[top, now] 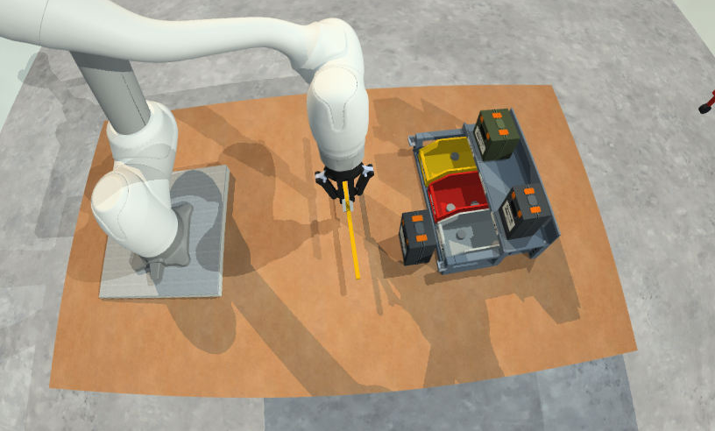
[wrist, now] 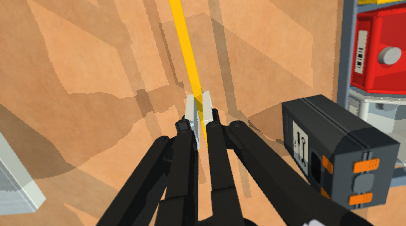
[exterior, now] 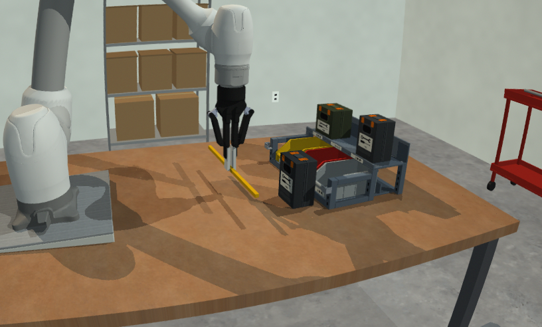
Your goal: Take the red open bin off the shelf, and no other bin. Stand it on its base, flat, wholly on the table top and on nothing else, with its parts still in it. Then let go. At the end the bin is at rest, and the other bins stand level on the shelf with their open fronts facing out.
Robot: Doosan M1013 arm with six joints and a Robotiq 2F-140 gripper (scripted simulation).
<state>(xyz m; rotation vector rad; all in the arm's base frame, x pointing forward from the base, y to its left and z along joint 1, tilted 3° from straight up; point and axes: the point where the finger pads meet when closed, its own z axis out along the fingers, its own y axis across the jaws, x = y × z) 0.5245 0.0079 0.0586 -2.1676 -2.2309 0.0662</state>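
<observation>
Right now my hand is 160 mm short of the dark grey case, 100 mm to the left of it and 40 mm above it. The rest, counted from my hand: yellow bin: 300 mm ahead, 120 mm to the left, 60 mm below; then red open bin: 310 mm ahead, 60 mm below, 10 mm to the left; then yellow bar: 30 mm below.
</observation>
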